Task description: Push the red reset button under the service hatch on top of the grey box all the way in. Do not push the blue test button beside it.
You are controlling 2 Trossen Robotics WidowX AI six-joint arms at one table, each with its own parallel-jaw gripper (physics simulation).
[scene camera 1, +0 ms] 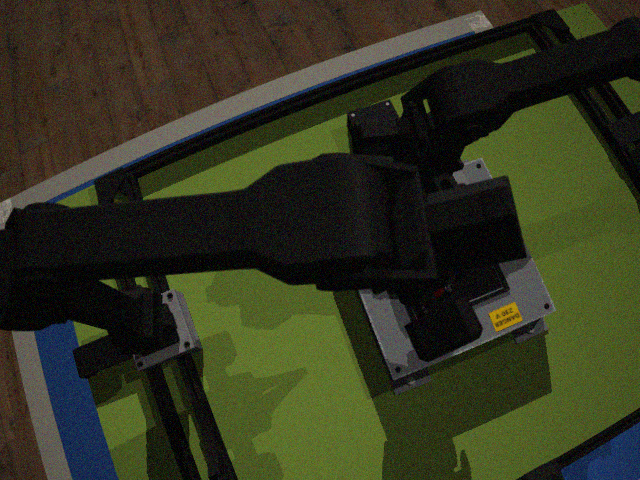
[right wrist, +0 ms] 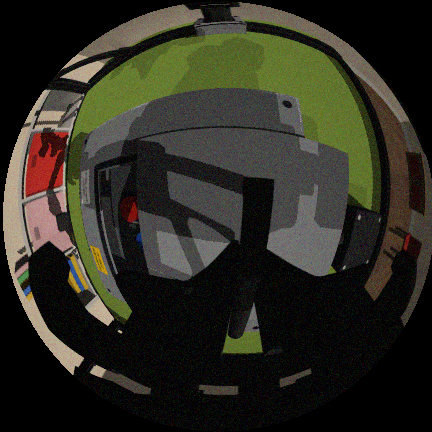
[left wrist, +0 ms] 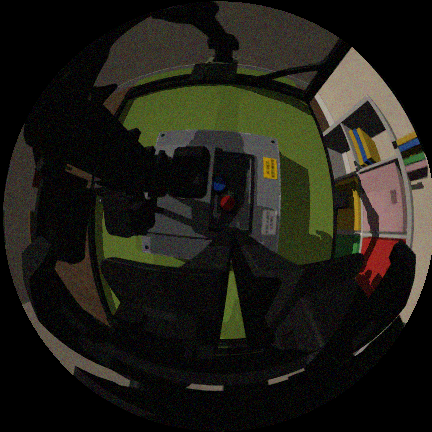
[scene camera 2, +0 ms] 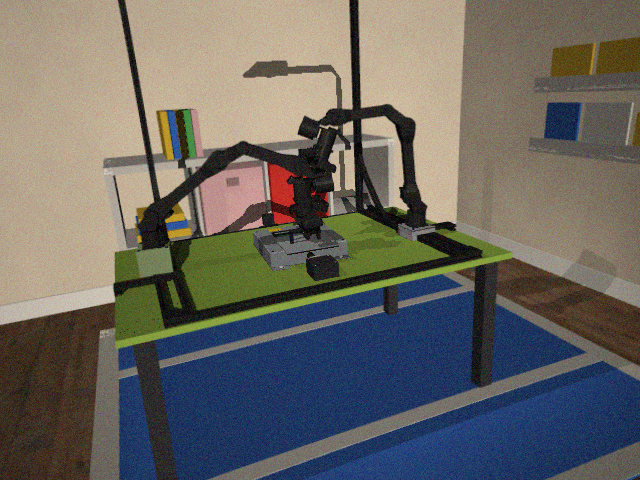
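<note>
The grey box (scene camera 1: 537, 289) (scene camera 2: 305, 256) (left wrist: 192, 138) stands on the table. Its hatch panel (left wrist: 195, 220) (right wrist: 210, 155) is slid back, uncovering the button recess. The red button (left wrist: 227, 202) (right wrist: 129, 209) and the blue button (left wrist: 219, 184) (right wrist: 139, 239) stand side by side in it. In scene camera 1 a bit of red shows between dark arm parts. My left gripper (left wrist: 230, 233) is shut and empty, its tips close to the red button in the left wrist view; contact cannot be told. My right gripper (right wrist: 241, 245) is shut on the black hatch handle (right wrist: 258, 205).
A black block (scene camera 1: 373, 121) (scene camera 2: 322, 267) (right wrist: 358, 237) stands beside the grey box. Both arms reach close together over the box and hide much of it in scene camera 1. A yellow warning label (scene camera 1: 505, 316) (left wrist: 270, 168) (right wrist: 98, 259) is on the box top. Black rails border the table.
</note>
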